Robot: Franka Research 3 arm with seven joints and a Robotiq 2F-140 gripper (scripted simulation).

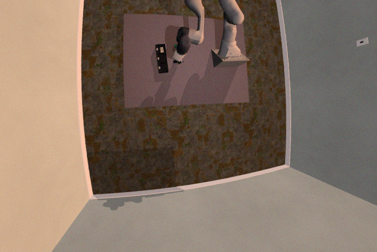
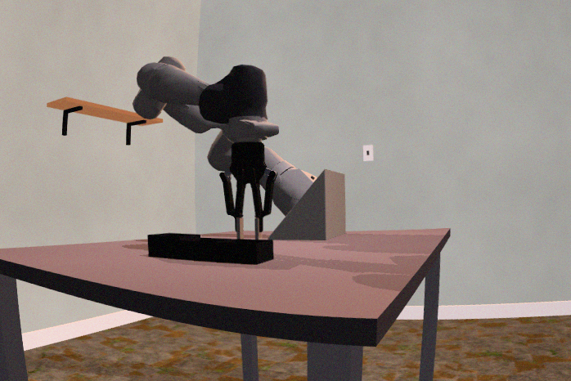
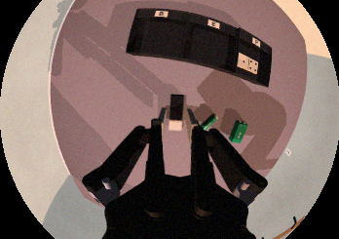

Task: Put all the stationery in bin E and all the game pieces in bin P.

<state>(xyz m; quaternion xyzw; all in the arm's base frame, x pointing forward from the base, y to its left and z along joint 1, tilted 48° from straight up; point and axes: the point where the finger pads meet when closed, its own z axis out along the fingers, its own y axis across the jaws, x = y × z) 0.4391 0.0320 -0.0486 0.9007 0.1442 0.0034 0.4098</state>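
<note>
My gripper is now 14 cm short of the black bin row, 2 cm above it and 1 cm to the left of it. Round my hand: green cylinder: 6 cm to the right, 4 cm below; flat green block: 14 cm to the right, 4 cm below, 1 cm ahead; white spotted piece: 14 cm ahead, 10 cm to the right, 3 cm below.
</note>
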